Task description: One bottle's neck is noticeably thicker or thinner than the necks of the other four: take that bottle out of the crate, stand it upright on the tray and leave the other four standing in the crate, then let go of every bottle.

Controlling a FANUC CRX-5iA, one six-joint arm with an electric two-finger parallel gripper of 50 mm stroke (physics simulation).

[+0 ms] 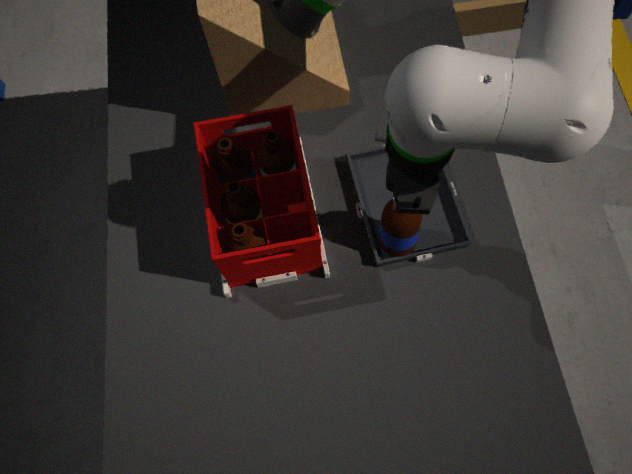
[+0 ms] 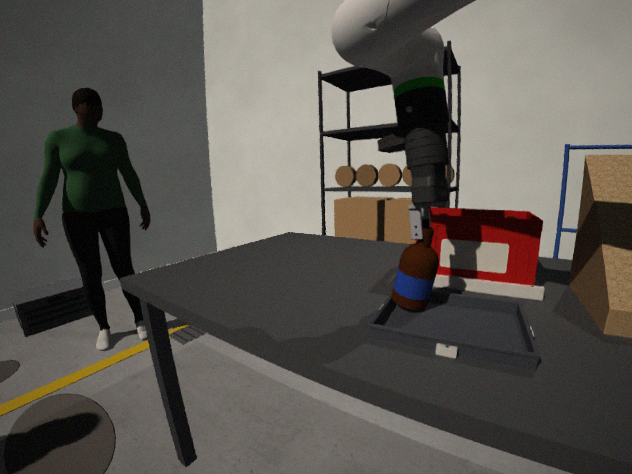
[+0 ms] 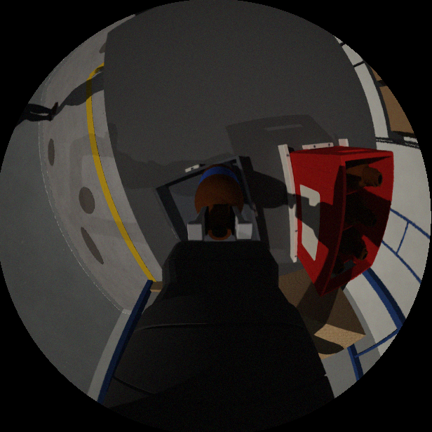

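Seen in the pictures: gripper, fingertip midpoint: (image 2: 421, 238); arm's base at its link origin: (image 1: 289, 6).
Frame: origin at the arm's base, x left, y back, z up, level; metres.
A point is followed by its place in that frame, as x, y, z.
Note:
My gripper (image 1: 411, 206) @(0.176, -0.467, -0.001) (image 2: 423, 230) @(0.176, -0.467, -0.001) (image 3: 219, 214) is shut on the neck of a brown bottle with a blue band (image 1: 400, 224) @(0.168, -0.495, -0.024) (image 2: 417, 265) @(0.213, -0.462, -0.045) (image 3: 218, 192). The bottle is tilted, its base low at one corner of the dark tray (image 1: 440, 227) @(0.269, -0.461, -0.146) (image 2: 479, 326) @(0.195, -0.346, -0.146); whether its base touches the tray floor I cannot tell. The red crate (image 1: 306, 257) @(-0.006, -0.530, -0.060) (image 2: 523, 255) @(-0.007, -0.286, -0.056) (image 3: 325, 170) holds several brown bottles: back left (image 1: 232, 159) @(-0.132, -0.334, -0.022), back right (image 1: 275, 154) @(-0.050, -0.329, -0.026), middle left (image 1: 242, 203) @(-0.116, -0.426, -0.026) and front left (image 1: 247, 237) @(-0.105, -0.505, 0.001). Its middle right and front right compartments are empty. The fingers partly hide the held neck.
The crate stands beside the tray, with white brackets (image 1: 276, 279) @(-0.069, -0.549, -0.122) at its base. Cardboard boxes (image 1: 285, 81) @(-0.021, -0.156, -0.035) (image 2: 607, 285) @(0.083, -0.146, -0.072) stand behind the crate. A person in green (image 2: 94, 168) stands beyond the table (image 2: 265, 285) @(0.241, -0.839, -0.151). A shelf rack (image 2: 321, 153) stands in the background.

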